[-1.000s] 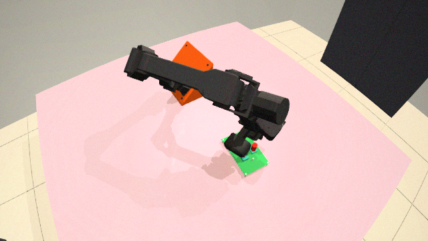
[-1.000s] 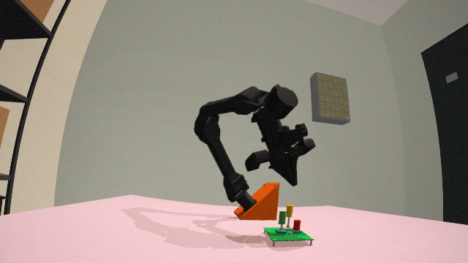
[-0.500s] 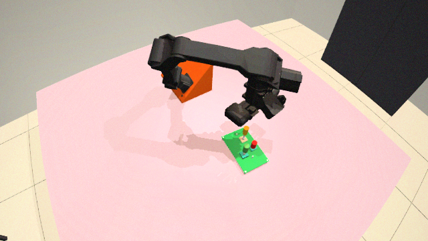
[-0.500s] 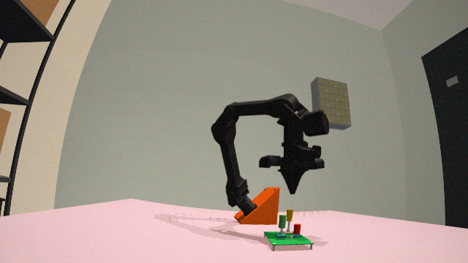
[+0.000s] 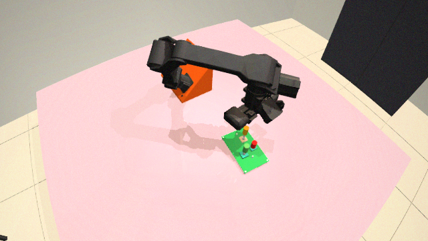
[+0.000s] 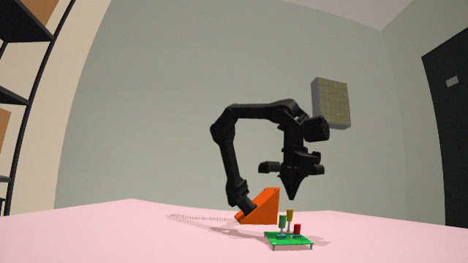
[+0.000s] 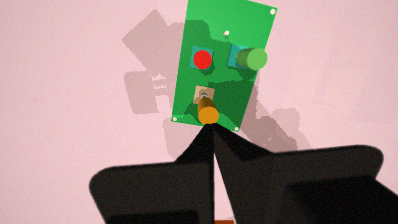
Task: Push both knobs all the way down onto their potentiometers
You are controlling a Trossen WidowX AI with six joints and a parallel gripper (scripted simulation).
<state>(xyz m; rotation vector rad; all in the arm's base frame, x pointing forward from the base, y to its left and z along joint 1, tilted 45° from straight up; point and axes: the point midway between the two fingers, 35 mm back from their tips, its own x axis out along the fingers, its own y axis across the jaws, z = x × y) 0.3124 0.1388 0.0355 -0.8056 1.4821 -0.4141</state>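
My gripper tip is now 5 cm above the yellow knob. The rest, counted from my gripper tip: green knob 5 cm ahead, 3 cm to the right, 6 cm below.
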